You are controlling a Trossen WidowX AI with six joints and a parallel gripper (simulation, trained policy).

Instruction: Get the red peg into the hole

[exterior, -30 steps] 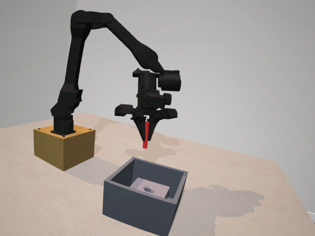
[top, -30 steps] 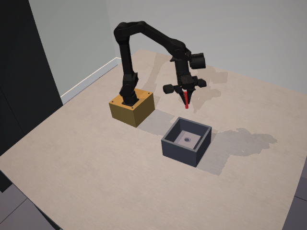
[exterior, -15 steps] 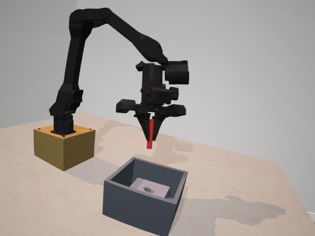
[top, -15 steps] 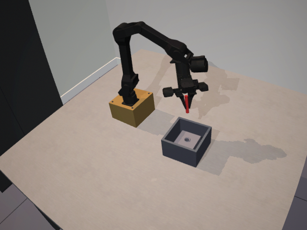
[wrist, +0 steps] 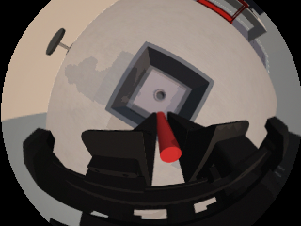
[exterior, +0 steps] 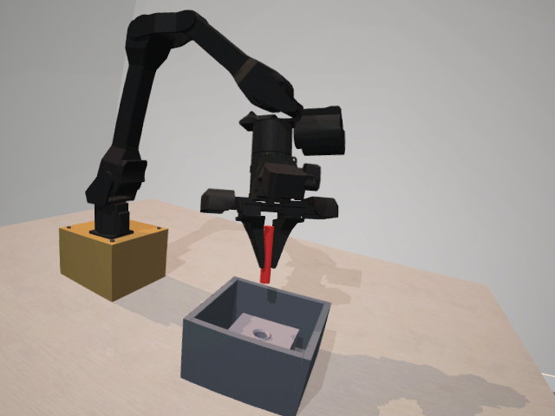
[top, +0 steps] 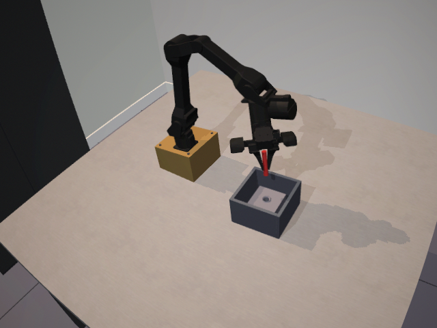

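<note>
Right now the red peg is 2 cm above my gripper tip, 1 cm to the left of it and 1 cm behind it. Round my gripper tip: dark grey box: 12 cm below, 3 cm to the right, 2 cm ahead; light grey plate: 10 cm below, 3 cm to the right, 2 cm ahead.
</note>
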